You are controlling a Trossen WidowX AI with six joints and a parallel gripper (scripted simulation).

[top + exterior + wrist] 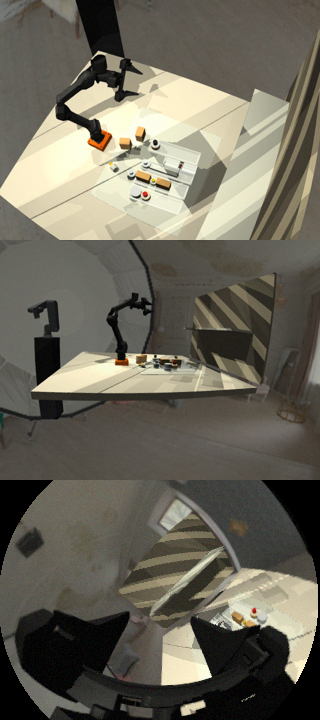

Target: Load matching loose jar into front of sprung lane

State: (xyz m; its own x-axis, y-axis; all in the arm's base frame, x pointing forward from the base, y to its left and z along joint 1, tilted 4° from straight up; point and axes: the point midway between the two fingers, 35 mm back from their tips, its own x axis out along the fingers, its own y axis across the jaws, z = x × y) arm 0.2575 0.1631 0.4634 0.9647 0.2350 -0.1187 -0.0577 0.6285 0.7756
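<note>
My gripper tip is 120 mm short of the grey cylinder, 320 mm to the left of it and 490 mm above it.
</note>
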